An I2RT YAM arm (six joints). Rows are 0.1 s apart.
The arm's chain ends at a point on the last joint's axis. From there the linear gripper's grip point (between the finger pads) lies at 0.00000 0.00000 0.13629 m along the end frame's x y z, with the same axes.
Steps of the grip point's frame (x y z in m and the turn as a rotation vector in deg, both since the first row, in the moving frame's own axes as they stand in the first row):
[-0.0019 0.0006 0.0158 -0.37 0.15 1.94]
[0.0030 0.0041 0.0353 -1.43 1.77 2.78]
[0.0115 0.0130 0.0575 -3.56 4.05 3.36]
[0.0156 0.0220 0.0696 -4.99 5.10 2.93]
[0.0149 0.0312 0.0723 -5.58 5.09 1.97]
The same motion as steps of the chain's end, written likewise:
[-0.0022 -0.0003 0.0158 -0.37 0.15 1.94]
[-0.0011 0.0006 0.0354 -1.43 1.77 2.78]
[0.0021 0.0043 0.0581 -3.56 4.05 3.36]
[0.0038 0.0099 0.0707 -4.99 5.10 2.93]
[0.0031 0.0178 0.0735 -5.58 5.09 1.97]

